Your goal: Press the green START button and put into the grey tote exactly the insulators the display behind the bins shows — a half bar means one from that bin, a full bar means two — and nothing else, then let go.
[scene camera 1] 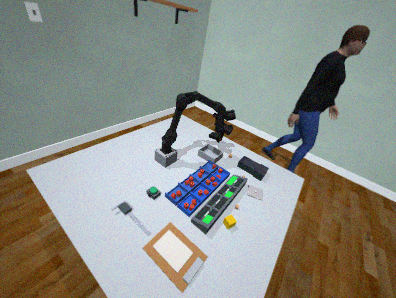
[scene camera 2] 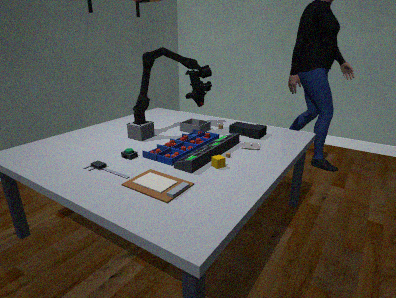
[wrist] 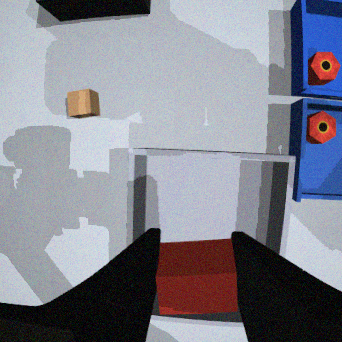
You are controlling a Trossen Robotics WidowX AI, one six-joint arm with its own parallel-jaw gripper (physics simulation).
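My gripper is shut on a red insulator, high above the table. In the wrist view the insulator overlaps the near part of the grey tote. No insulator shows on the visible tote floor; the part behind the gripper is hidden. Blue bins in two rows hold several red insulators. The display behind them shows green bars at three places; their exact lengths are hard to read. The green START button stands left of the bins.
A black box and a small wooden block lie beyond the tote. A yellow cube, a light plate, a clipboard and a caliper also lie on the table. A person walks behind.
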